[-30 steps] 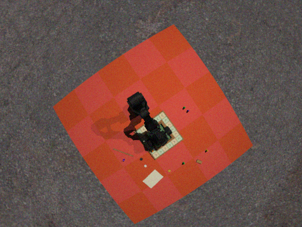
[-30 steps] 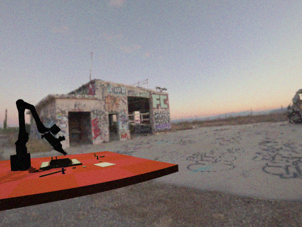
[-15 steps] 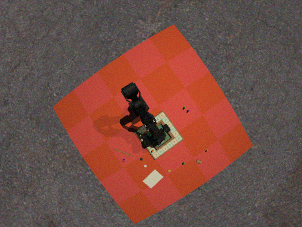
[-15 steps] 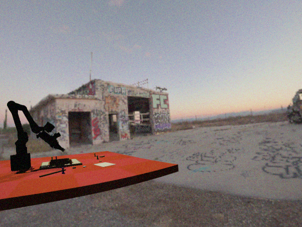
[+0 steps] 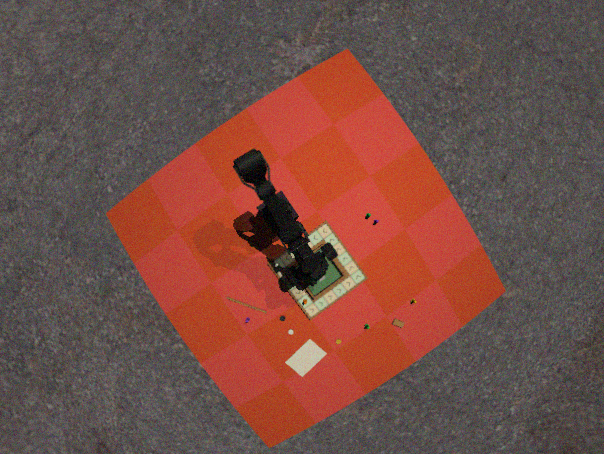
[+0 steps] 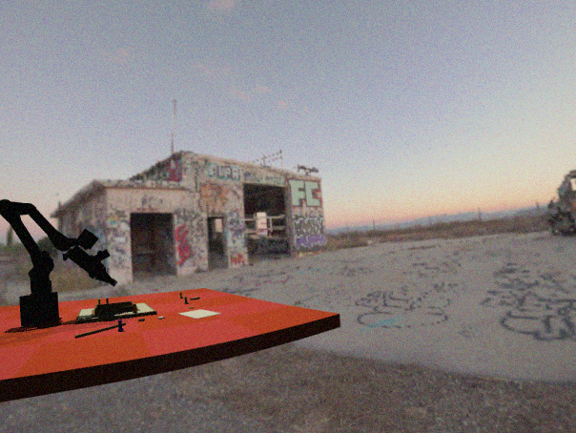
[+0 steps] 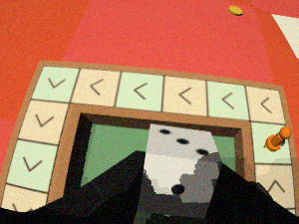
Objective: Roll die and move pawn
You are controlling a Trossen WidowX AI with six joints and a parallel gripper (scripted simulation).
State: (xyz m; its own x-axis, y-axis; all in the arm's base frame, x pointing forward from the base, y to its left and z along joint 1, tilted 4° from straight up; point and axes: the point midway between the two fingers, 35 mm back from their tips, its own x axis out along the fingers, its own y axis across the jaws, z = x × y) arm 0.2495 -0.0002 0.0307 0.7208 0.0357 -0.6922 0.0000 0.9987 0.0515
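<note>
Right now the die is right at my gripper tip. Also, from my gripper tip: orange-brown pawn 110 mm to the right, 90 mm below, 70 mm ahead; white disc 230 mm to the right, 150 mm ahead, 120 mm below; green dice tray 120 mm below.
</note>
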